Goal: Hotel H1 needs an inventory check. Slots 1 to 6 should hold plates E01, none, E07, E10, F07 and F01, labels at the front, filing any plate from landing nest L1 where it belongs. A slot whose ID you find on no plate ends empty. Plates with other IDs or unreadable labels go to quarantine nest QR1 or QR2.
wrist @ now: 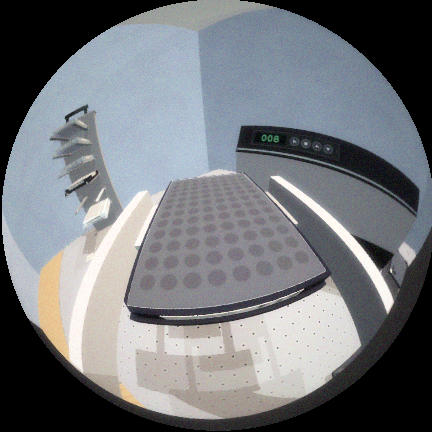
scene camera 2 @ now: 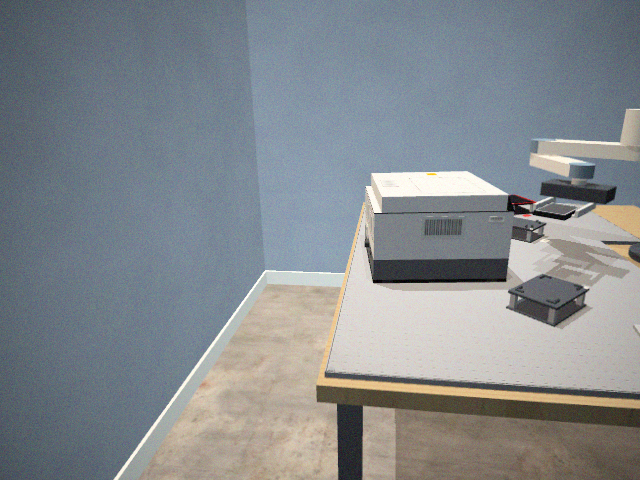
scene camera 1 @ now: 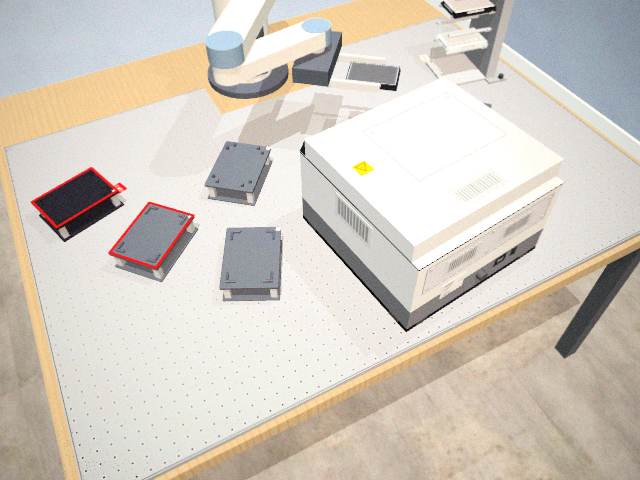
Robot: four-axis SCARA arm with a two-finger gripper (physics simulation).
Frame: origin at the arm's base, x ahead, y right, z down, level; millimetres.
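Seen in the pictures: gripper, fingertip midpoint: (wrist: 210,191) (scene camera 2: 554,210) (scene camera 1: 382,75).
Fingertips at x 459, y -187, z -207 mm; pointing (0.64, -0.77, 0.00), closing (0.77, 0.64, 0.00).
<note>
Pixels of each thing's top centre, then the offset from my fingertips to it. "pt": a spot on its surface instead.
- pale plate, middle of its top: (scene camera 1: 461,37) (wrist: 95,208) dx -152, dy -373, dz +82 mm
- black plate, middle of its top: (scene camera 1: 468,2) (wrist: 81,178) dx -152, dy -373, dz -24 mm
- large white instrument, middle of its top: (scene camera 1: 431,148) (wrist: 333,140) (scene camera 2: 430,182) dx +335, dy +100, dz -60 mm
- dark-topped device, surface spot: (wrist: 325,185) pt dx +144, dy +89, dz +13 mm
My gripper (scene camera 1: 382,75) (scene camera 2: 557,210) (wrist: 210,191) is shut on a dark-rimmed plate with a grey, round-welled top, held level above the table. Its front label is too edge-on to read. The hotel (scene camera 1: 491,43) (wrist: 103,165) stands at the upper right in scene camera 1 and at the left in the wrist view, apart from the gripper. A pale plate (scene camera 1: 462,41) (wrist: 97,213) sits low in it, with bare brackets above, then a black plate (scene camera 1: 467,6) (wrist: 81,183). Lighter plates show higher up. Their labels are unreadable. Two red-rimmed nests (scene camera 1: 73,197) (scene camera 1: 153,236) stand at the left.
Two grey nests (scene camera 1: 240,164) (scene camera 1: 251,257) stand between the red-rimmed nests and a large white instrument (scene camera 1: 439,139) (scene camera 2: 439,235). A dark-topped device (wrist: 325,185) with a green "008" display stands at the right in the wrist view. The arm's round base (scene camera 1: 248,85) is at the back.
</note>
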